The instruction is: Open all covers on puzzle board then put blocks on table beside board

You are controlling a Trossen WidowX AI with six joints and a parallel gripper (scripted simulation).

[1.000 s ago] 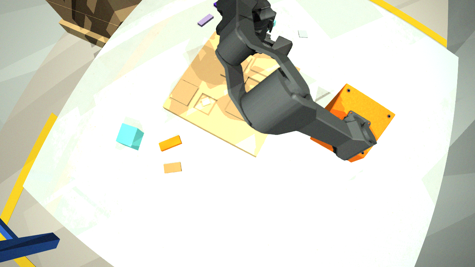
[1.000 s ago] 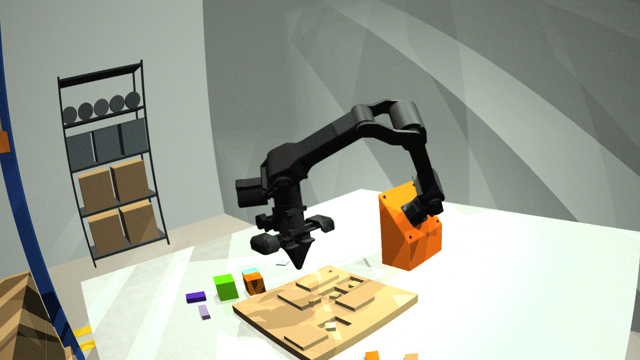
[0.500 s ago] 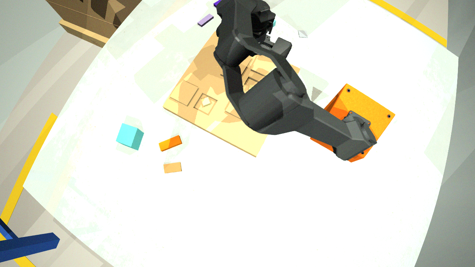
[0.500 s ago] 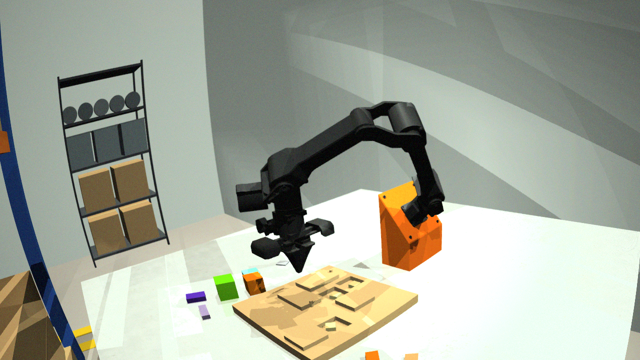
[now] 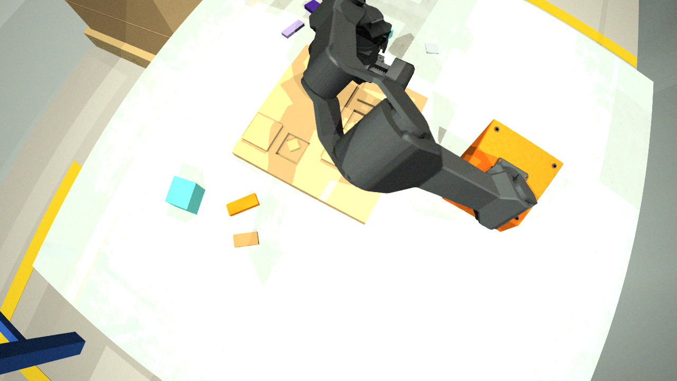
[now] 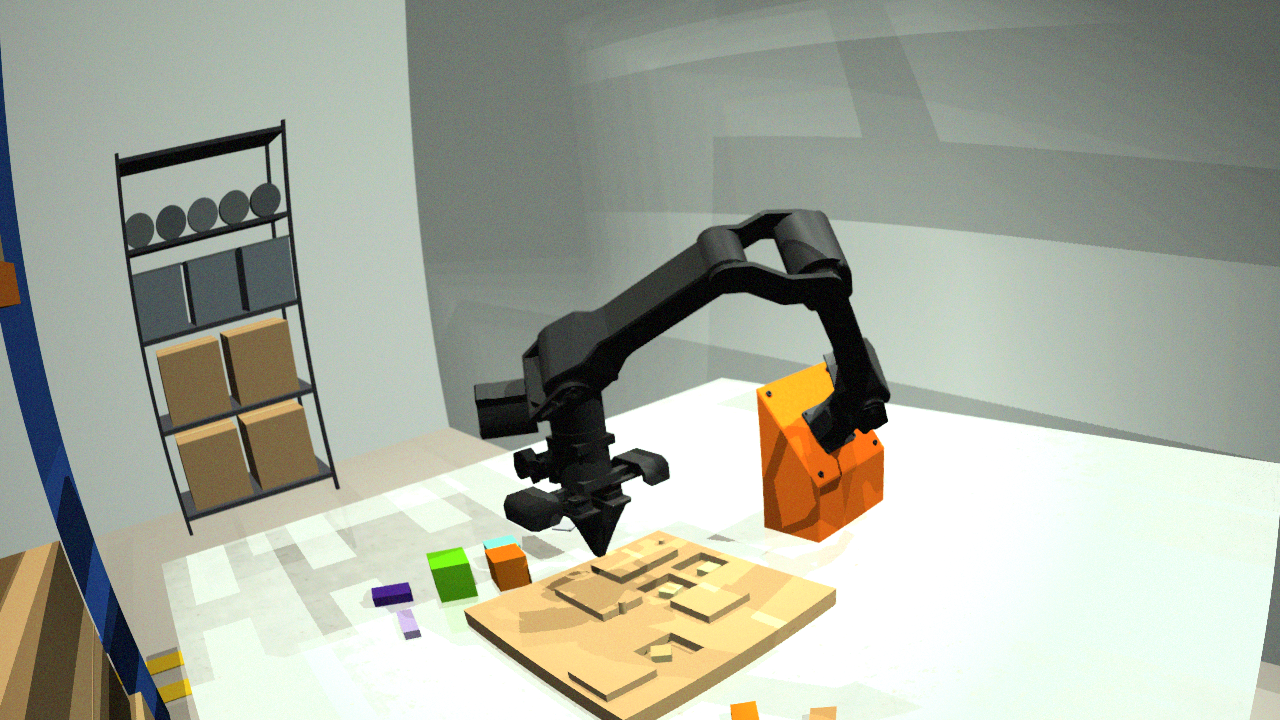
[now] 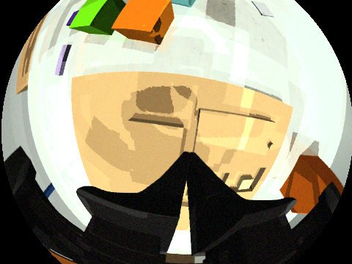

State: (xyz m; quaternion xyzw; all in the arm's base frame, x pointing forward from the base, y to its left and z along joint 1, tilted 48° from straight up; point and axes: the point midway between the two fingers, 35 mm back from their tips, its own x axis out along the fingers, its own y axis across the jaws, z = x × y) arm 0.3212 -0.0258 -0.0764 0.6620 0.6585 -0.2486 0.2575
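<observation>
My gripper tip is 60 mm short of the orange cube, 120 mm to the left of it and 40 mm above it. From my gripper tip the other things lie so: green cube (130 mm ahead, 150 mm to the right, 30 mm below); grey tile (90 mm behind, 210 mm to the right, 60 mm below); pale cyan block (30 mm ahead, 180 mm to the right, 40 mm below).
</observation>
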